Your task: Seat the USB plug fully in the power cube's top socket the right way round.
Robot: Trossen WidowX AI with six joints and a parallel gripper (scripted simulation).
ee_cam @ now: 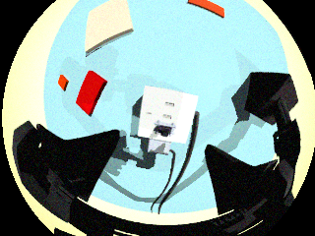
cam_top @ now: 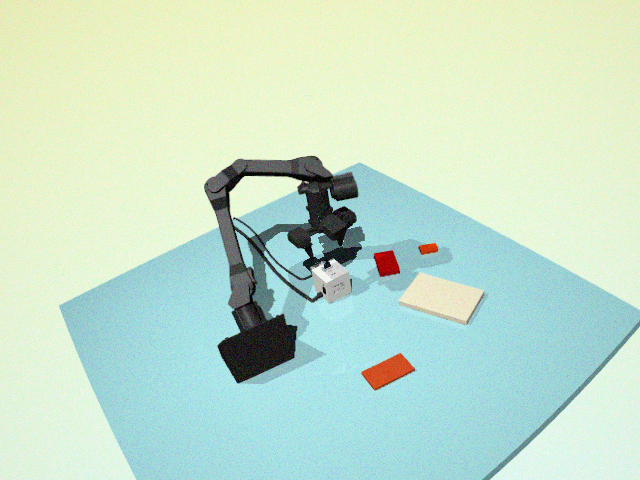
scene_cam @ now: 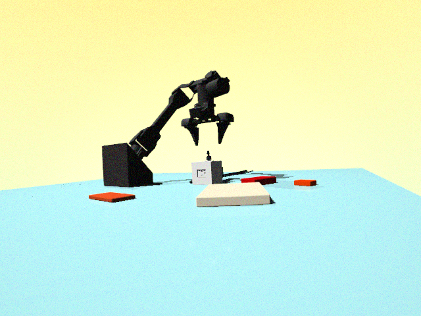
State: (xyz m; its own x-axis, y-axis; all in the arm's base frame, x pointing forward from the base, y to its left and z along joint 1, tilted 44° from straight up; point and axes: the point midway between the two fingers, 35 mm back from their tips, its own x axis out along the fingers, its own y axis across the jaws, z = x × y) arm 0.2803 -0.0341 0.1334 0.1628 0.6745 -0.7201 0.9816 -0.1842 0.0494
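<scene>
The USB plug is 40 mm below my gripper tip. The rest, counted from my gripper tip: cream slab 180 mm ahead, 270 mm to the right, 120 mm below; USB socket 10 mm to the left, 60 mm below; red block 180 mm ahead, 40 mm to the right, 120 mm below.
</scene>
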